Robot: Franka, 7 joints.
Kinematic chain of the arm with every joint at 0, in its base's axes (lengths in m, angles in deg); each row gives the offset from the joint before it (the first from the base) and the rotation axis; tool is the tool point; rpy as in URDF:
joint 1: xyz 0 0 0.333 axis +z
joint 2: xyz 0 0 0 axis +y
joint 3: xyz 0 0 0.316 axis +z
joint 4: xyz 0.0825 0 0 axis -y
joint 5: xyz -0.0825 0 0.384 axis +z
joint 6: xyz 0 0 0 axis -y
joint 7: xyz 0.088 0 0 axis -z
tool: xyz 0 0 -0.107 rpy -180 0 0
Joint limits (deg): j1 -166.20..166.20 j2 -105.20..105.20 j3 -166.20..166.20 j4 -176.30..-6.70 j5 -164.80..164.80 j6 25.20..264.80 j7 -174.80..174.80
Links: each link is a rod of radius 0.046 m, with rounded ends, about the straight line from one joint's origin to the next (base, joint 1, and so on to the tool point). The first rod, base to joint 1, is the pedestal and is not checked.
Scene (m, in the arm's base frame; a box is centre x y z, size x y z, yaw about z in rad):
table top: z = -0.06
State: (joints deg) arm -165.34 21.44 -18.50 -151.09 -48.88 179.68 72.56
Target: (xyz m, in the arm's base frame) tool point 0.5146 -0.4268 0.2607
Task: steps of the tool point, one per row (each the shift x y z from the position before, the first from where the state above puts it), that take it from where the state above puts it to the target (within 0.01 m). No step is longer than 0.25 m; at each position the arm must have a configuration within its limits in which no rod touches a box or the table.
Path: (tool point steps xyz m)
1: 0.0059 -0.1825 -0.0023
2: 0.0911 -0.1782 0.0031
3: 0.1681 -0.1336 0.0124
4: 0.2185 -0.0577 0.0248
5: 0.2298 0.0326 0.0394
6: 0.2013 0.1167 0.0547

